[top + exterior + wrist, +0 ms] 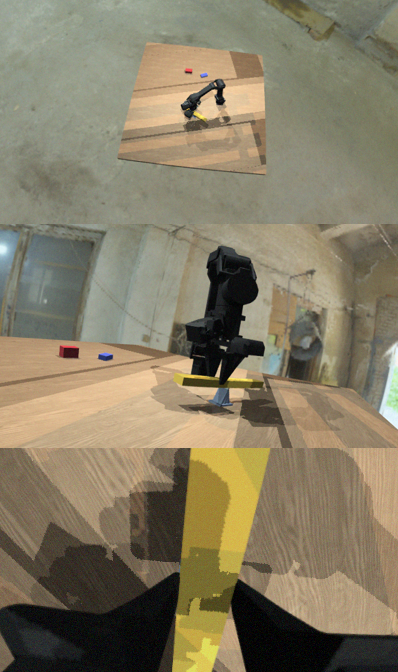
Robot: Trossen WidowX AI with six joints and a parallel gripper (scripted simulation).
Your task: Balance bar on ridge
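My gripper tip is 20 mm past the yellow bar and 10 mm to the right of it. From my gripper tip the other things lie so: blue block 70 mm behind, 440 mm to the right, 40 mm below; red block 90 mm ahead, 470 mm to the right, 40 mm below.
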